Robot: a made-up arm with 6 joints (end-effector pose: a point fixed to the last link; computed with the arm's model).
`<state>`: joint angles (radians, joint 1 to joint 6).
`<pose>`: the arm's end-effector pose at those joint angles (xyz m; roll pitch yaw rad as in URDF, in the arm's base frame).
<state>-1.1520 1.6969 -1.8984 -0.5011 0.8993 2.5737</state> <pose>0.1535 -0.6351 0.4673 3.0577 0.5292 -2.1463</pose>
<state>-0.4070 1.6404 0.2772 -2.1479 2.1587 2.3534</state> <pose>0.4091 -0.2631 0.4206 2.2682 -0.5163 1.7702</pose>
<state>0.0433 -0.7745 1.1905 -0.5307 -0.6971 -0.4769</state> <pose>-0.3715 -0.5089 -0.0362 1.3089 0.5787 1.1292</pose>
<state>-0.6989 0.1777 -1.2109 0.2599 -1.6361 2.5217</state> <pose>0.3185 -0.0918 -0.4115 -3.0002 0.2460 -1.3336</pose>
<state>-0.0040 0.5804 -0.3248 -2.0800 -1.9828 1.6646</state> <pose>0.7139 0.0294 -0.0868 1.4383 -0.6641 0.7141</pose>
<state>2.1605 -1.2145 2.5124 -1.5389 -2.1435 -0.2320</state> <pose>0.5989 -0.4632 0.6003 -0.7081 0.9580 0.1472</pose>
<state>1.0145 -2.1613 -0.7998 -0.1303 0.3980 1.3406</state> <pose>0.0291 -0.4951 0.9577 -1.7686 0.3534 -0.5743</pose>
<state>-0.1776 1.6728 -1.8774 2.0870 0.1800 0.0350</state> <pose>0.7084 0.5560 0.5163 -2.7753 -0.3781 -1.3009</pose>
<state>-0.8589 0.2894 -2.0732 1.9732 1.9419 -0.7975</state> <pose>0.8437 0.0182 -0.0687 -1.5533 -1.4762 2.8057</pose>
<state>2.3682 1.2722 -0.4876 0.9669 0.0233 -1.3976</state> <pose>-0.3838 0.5043 -0.1522 -1.9702 -1.1045 -1.9642</pose>
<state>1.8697 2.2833 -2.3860 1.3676 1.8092 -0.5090</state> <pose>-0.3455 0.0050 1.0334 -1.7747 0.4101 -1.6055</pose>
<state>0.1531 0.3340 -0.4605 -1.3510 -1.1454 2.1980</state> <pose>0.4345 -0.2271 -0.3331 1.4211 -0.1522 -0.2778</pose>
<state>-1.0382 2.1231 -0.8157 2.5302 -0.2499 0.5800</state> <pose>0.8102 0.1352 0.6524 -3.0063 0.4111 -1.0562</pose>
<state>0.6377 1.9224 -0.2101 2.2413 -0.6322 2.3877</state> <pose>0.1368 0.6616 0.6889 -1.6904 -0.0850 1.7336</pose>
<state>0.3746 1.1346 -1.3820 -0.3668 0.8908 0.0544</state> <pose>0.6906 -0.3273 0.1134 -2.0694 -1.3916 2.1535</pose>
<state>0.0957 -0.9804 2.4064 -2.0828 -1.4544 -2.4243</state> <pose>-0.5130 -0.1432 0.1011 1.5640 -0.6402 -0.4241</pose>
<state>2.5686 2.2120 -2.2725 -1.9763 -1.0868 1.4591</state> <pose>0.2212 0.0811 0.0870 2.9665 1.1016 -1.9081</pose>
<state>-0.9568 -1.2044 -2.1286 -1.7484 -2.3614 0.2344</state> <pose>0.1045 -0.2170 0.5169 -2.0442 -0.7645 -3.0099</pose>
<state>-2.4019 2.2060 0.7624 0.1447 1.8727 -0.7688</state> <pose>-0.7186 -0.1700 -0.0362 0.4091 0.1987 -1.5788</pose>
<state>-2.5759 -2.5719 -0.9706 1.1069 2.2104 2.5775</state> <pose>0.3140 -0.1740 0.6896 1.9285 -0.2338 2.9183</pose>
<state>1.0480 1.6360 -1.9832 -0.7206 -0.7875 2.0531</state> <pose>0.4857 0.2548 0.6323 -1.9666 -0.1366 -0.9964</pose>
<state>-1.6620 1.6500 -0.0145 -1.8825 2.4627 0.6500</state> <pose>0.0351 -0.4014 0.7684 -1.7747 -0.9432 -2.4210</pose>
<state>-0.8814 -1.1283 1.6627 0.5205 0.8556 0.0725</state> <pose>-0.0532 -0.2729 0.4688 -2.9845 -0.5523 2.7336</pose>
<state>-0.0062 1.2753 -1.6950 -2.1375 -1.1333 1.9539</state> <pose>0.0940 -0.1665 0.5435 -1.9625 -0.5024 2.7067</pose>
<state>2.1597 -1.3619 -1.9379 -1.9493 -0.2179 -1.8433</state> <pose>-0.1203 -0.1068 0.2618 0.1732 0.5045 -0.2267</pose>
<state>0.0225 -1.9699 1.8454 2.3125 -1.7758 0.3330</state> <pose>0.0419 0.6464 0.5433 0.3561 0.9147 2.5274</pose>
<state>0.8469 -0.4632 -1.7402 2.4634 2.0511 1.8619</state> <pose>-0.3836 0.0941 0.0582 -3.0307 0.6440 3.0117</pose>
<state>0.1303 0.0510 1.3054 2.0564 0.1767 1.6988</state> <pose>-0.1710 0.6749 -0.2670 0.9019 -0.9025 2.0872</pose>
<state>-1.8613 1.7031 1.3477 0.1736 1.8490 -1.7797</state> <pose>-0.1428 -0.1412 -0.3153 1.4960 -0.2685 -0.4379</pose>
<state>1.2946 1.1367 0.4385 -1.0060 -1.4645 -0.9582</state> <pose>0.5240 0.4211 0.2706 -1.8347 -0.0147 -2.3585</pose>
